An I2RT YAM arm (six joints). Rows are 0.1 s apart.
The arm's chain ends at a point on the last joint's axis. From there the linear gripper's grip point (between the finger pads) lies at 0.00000 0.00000 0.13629 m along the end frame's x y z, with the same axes.
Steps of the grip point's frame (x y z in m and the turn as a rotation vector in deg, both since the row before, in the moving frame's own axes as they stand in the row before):
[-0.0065 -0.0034 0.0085 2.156 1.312 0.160]
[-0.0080 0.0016 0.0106 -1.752 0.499 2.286]
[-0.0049 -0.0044 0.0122 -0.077 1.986 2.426]
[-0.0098 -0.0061 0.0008 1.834 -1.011 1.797]
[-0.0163 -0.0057 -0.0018 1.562 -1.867 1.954]
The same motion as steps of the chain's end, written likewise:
[-0.0096 0.0017 0.0086 2.156 1.312 0.160]
[-0.0091 -0.0026 0.0107 -1.752 0.499 2.286]
[-0.0096 -0.0047 0.0123 -0.077 1.986 2.426]
[-0.0075 -0.0017 0.0009 1.834 -1.011 1.797]
[-0.0119 -0.0019 -0.0017 1.562 -1.867 1.954]

